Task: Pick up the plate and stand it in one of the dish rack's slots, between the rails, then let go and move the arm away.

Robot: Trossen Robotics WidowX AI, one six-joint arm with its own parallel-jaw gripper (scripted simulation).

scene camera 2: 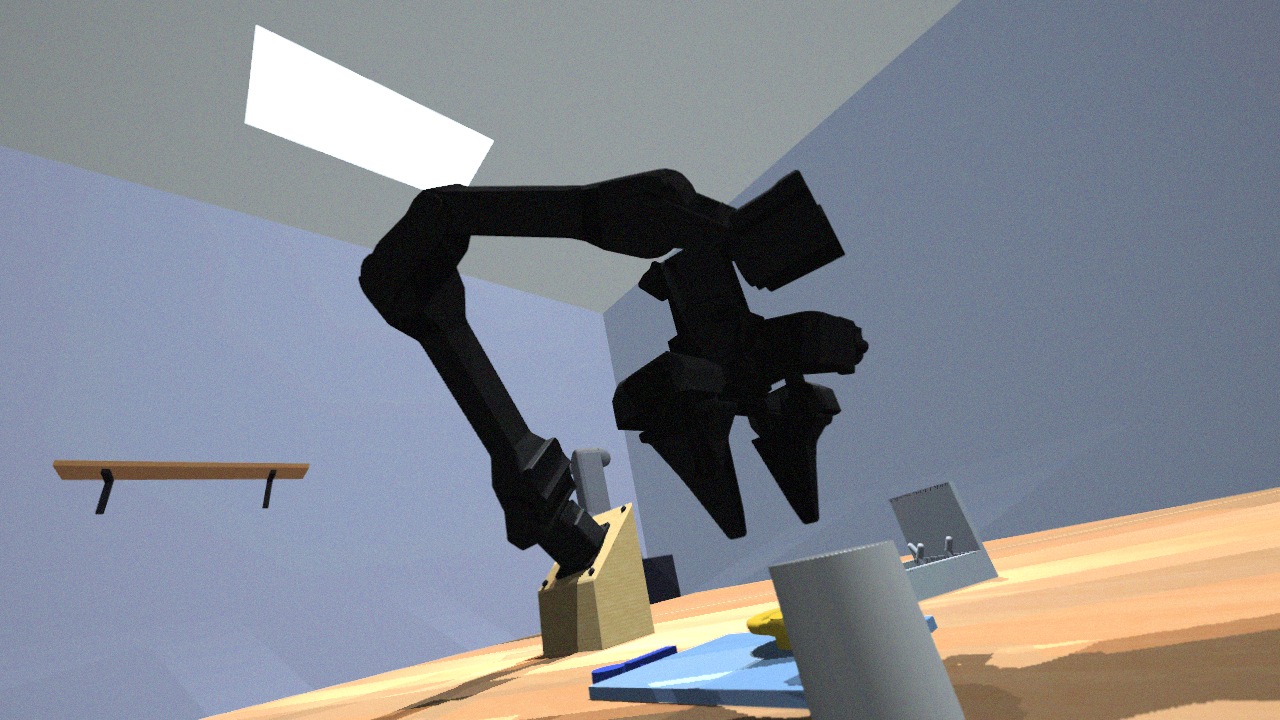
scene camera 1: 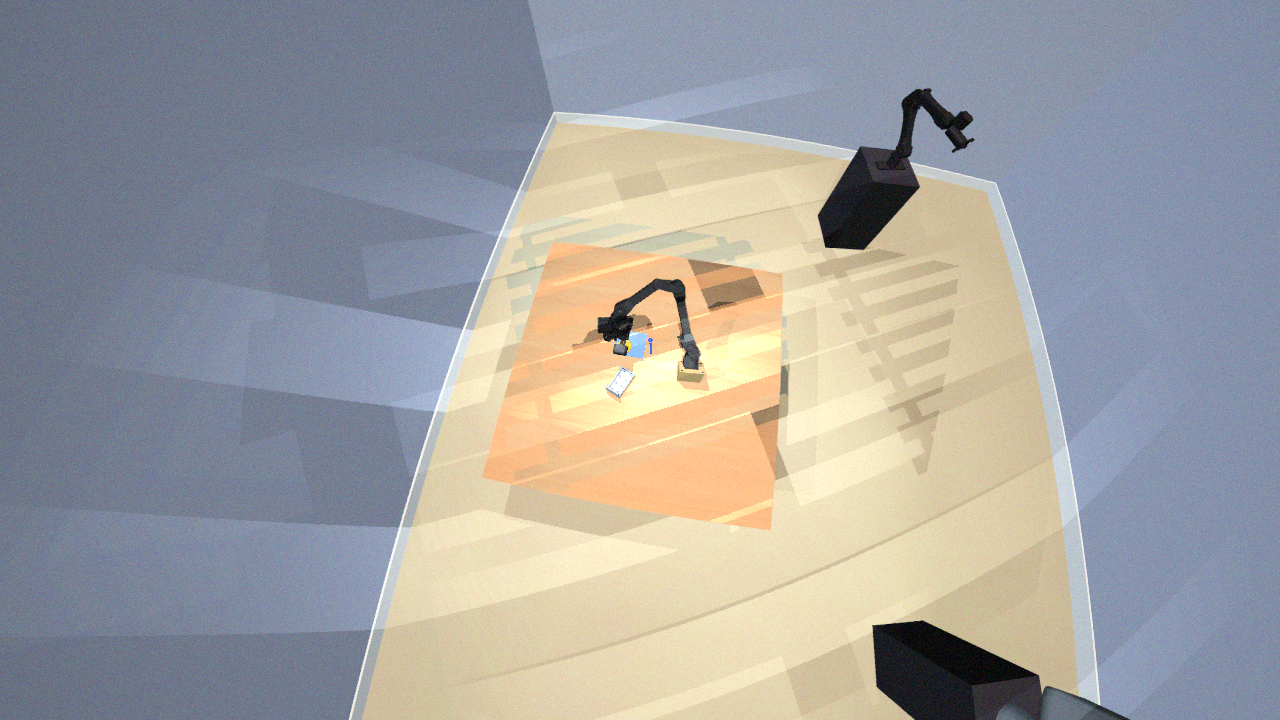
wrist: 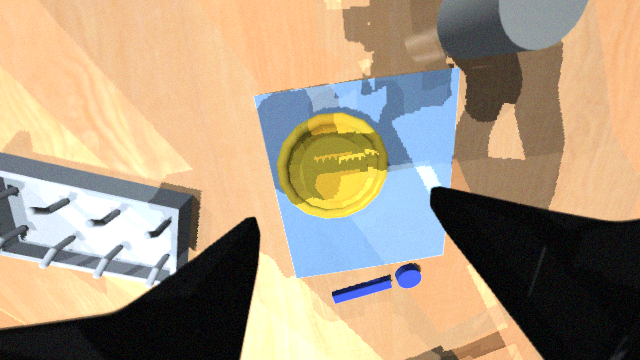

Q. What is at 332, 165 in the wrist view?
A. A yellow plate.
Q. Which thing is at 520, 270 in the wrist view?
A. My gripper.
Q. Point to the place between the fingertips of my gripper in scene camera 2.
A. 778, 529
